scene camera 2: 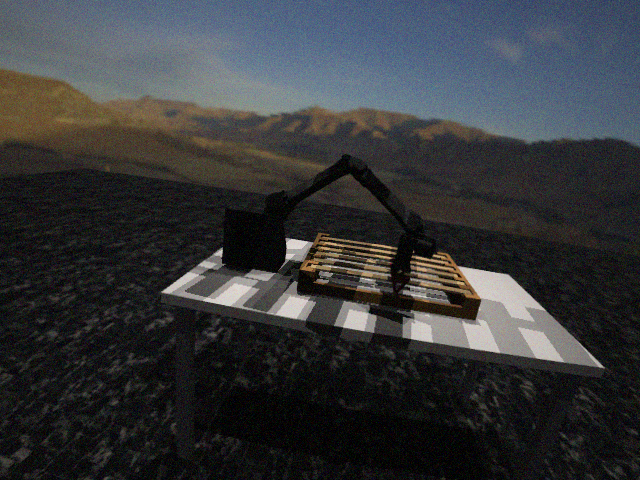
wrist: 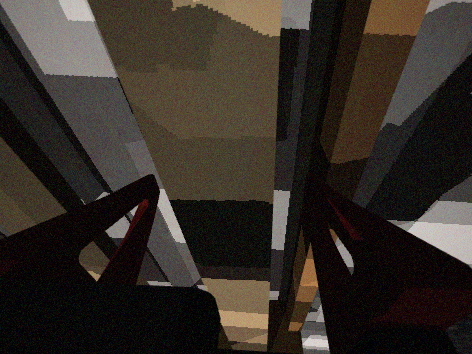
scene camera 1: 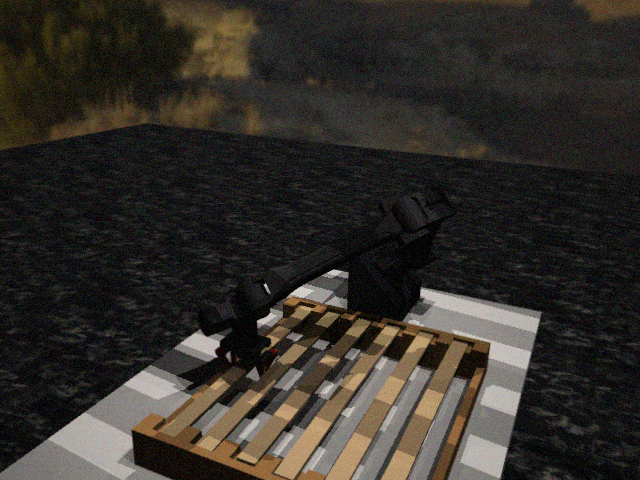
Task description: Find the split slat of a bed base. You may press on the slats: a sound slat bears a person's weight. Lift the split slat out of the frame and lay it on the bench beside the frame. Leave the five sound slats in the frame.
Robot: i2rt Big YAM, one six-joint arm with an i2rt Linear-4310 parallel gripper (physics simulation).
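The bed base frame (scene camera 1: 175, 454) (scene camera 2: 454, 308) lies on the bench (scene camera 1: 77, 428) (scene camera 2: 506, 289). Several pale wooden slats lie side by side across it, all seated; no split can be made out on any. My gripper (scene camera 1: 245, 365) (scene camera 2: 398, 289) (wrist: 229, 182) is open and points down over the outermost slat (scene camera 1: 219, 386) (wrist: 220, 100), on the side nearest scene camera 2. In the wrist view this slat runs between the two fingers, one on each side, with gaps. The fingertips look low, near slat height; whether they touch anything cannot be told. Part of this slat is hidden behind the gripper in scene camera 1.
The arm's dark base (scene camera 1: 382, 284) (scene camera 2: 253, 240) stands at one end of the frame. The frame's side rail (wrist: 352, 100) runs close beside the right finger in the wrist view. A neighbouring slat (scene camera 1: 255, 396) lies on the other side. Patchy shadows fall over the slats and bench.
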